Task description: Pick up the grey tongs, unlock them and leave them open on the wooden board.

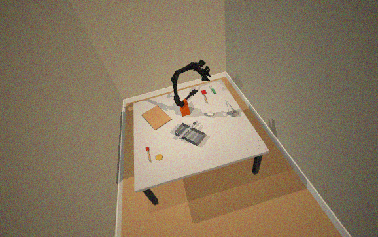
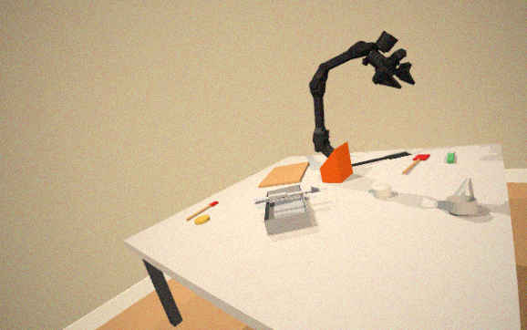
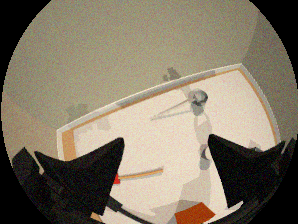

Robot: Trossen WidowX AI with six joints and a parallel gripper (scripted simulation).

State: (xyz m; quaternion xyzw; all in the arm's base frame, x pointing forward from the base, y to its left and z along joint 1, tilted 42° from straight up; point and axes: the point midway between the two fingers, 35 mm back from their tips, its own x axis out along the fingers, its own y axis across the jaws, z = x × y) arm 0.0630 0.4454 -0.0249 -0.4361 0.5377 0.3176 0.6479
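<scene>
Right now my gripper tip is 43 cm to the left of the grey roasting tin, 36 cm short of it and 34 cm above it. Round my gripper tip: red spatula: 36 cm below, 19 cm behind, 2 cm to the right; then wooden board: 72 cm to the right, 36 cm below, 11 cm behind; then black spatula: 37 cm below, 30 cm behind, 20 cm to the right.
</scene>
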